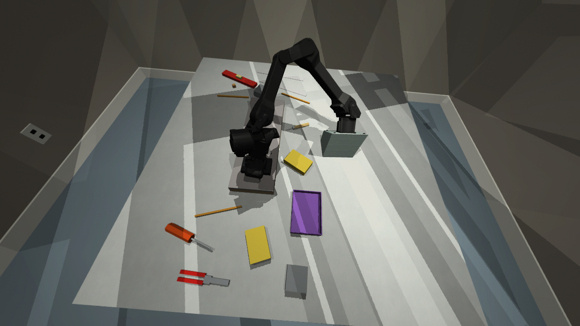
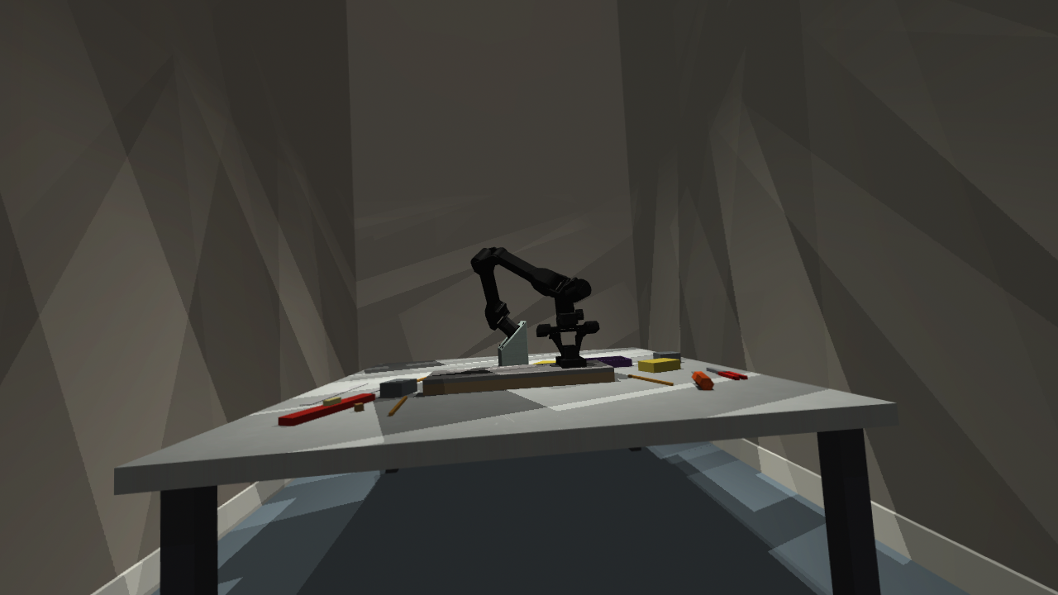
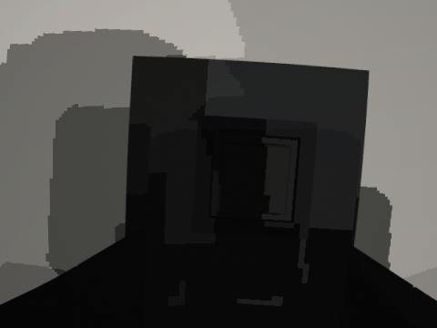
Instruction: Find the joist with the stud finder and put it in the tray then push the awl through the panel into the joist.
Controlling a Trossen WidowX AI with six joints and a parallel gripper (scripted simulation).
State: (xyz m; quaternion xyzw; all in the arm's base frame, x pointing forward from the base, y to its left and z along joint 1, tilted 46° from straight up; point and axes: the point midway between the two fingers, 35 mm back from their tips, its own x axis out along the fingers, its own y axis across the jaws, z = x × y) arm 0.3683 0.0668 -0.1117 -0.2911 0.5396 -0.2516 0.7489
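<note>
Now: gripper tip 220 mm past the purple tray, 180 mm to the right of it and 50 mm above it. Also, from my gripper tip: awl 180 mm behind, 250 mm to the right, 60 mm below; stud finder 10 mm ahead, 20 mm above; red level 160 mm ahead, 610 mm to the right, 50 mm below.
</note>
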